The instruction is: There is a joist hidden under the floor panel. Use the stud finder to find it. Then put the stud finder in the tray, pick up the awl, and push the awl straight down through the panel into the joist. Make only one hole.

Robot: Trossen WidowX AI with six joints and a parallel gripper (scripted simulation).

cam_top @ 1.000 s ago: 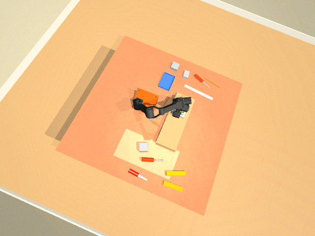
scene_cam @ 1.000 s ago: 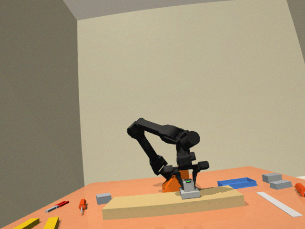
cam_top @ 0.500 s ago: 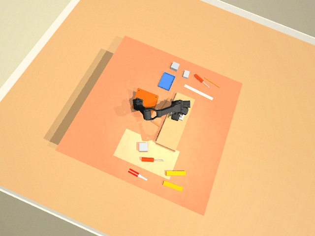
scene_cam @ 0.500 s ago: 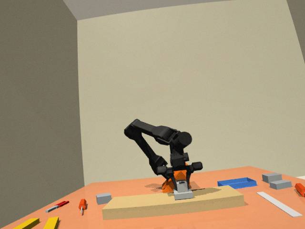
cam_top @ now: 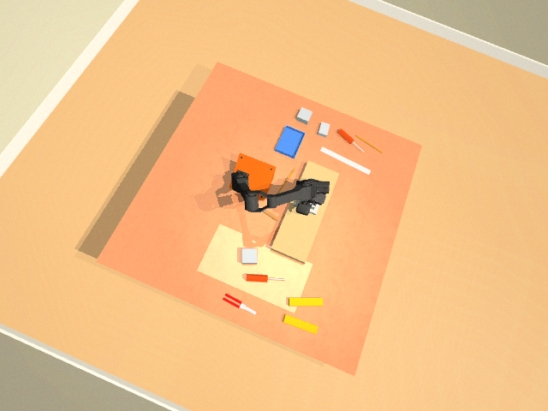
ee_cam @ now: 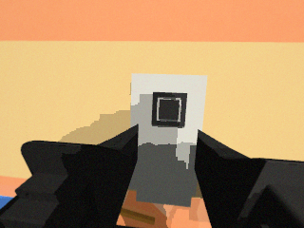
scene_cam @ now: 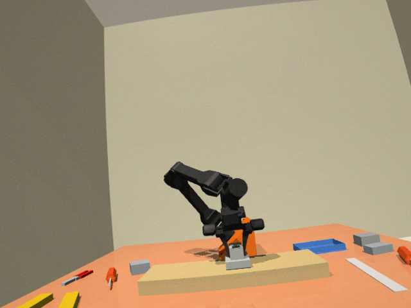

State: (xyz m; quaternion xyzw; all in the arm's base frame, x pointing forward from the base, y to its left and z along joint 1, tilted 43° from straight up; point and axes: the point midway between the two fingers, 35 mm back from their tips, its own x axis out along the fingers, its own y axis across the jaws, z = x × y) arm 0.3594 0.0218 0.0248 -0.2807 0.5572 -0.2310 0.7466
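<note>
My gripper tip is 330 mm to the right of the blue tray, 210 mm past it and 50 mm above it. From my gripper tip the other things lie so: awl 190 mm behind, 100 mm to the right, 60 mm below; then grey stud finder 20 mm above, 10 mm ahead; then square indicator 30 mm above, 20 mm ahead.
</note>
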